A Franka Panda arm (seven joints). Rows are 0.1 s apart.
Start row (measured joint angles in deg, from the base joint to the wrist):
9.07, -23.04, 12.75, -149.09, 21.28, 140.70, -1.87
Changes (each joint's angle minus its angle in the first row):
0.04, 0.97, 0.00, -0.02, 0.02, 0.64, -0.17
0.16, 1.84, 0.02, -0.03, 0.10, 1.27, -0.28
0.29, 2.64, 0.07, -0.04, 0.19, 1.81, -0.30
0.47, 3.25, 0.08, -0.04, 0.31, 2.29, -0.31
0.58, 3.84, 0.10, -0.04, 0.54, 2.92, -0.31
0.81, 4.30, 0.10, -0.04, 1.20, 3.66, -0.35
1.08, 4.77, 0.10, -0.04, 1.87, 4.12, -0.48
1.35, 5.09, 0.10, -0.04, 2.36, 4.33, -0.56
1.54, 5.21, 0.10, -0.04, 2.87, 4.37, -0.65
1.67, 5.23, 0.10, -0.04, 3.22, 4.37, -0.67
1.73, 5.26, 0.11, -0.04, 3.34, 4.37, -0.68
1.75, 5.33, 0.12, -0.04, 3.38, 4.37, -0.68
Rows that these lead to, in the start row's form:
9.11, -22.07, 12.75, -149.11, 21.30, 141.34, -2.04
9.23, -21.20, 12.77, -149.12, 21.38, 141.97, -2.15
9.36, -20.40, 12.82, -149.13, 21.47, 142.51, -2.17
9.54, -19.79, 12.83, -149.13, 21.59, 142.99, -2.18
9.65, -19.20, 12.85, -149.13, 21.82, 143.62, -2.18
9.88, -18.74, 12.85, -149.13, 22.48, 144.36, -2.22
10.15, -18.27, 12.85, -149.13, 23.15, 144.82, -2.35
10.42, -17.95, 12.85, -149.13, 23.64, 145.03, -2.43
10.61, -17.83, 12.85, -149.13, 24.15, 145.07, -2.52
10.74, -17.81, 12.85, -149.13, 24.50, 145.07, -2.54
10.80, -17.78, 12.86, -149.13, 24.62, 145.07, -2.55
10.82, -17.71, 12.87, -149.13, 24.66, 145.07, -2.55

